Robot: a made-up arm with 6 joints.
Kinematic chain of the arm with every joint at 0, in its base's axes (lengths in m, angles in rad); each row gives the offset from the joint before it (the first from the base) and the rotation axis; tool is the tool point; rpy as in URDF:
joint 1: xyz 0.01 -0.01 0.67 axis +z
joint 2: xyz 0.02 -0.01 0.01 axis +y
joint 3: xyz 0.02 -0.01 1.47 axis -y
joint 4: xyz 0.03 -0.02 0 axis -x
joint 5: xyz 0.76 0.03 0 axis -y
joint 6: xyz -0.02 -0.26 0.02 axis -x
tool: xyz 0.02 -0.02 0.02 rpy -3.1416 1.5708 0
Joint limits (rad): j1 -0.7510..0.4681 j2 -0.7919..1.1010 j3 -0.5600..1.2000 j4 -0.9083..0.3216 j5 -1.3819..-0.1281 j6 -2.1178..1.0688
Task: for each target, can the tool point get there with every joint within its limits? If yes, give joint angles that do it. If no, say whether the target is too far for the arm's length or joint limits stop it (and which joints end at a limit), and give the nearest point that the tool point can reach.
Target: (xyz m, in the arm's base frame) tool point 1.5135 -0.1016 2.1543
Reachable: yes | joints 0.1372 0.4504 0.6165 0.0494 -1.0927 -0.5217
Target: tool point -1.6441 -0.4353 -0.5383
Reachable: no: joint limits stop it (at a limit: joint 1, joint 2, joint 3, joint 4, joint 5) | nearest point 0.6539 -0.8871 0.5262 | short by 2.573 m
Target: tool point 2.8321 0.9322 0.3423
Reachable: no: too far | nearest point 1.9833 0.6488 0.8833 | short by 1.046 m
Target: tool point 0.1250 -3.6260 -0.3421
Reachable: no: too far | nearest point 1.1414 -1.4696 0.6617 | short by 2.587 m
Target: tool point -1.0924 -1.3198 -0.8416
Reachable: no: joint limits stop it (at a limit: joint 1, joint 2, joint 3, joint 5) | nearest point 0.6645 -0.9672 0.5157 | short by 2.248 m
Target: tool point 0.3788 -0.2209 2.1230
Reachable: yes | joints 0.2554 -0.3725 -0.2715 -0.0777 -1.1541 -1.0075
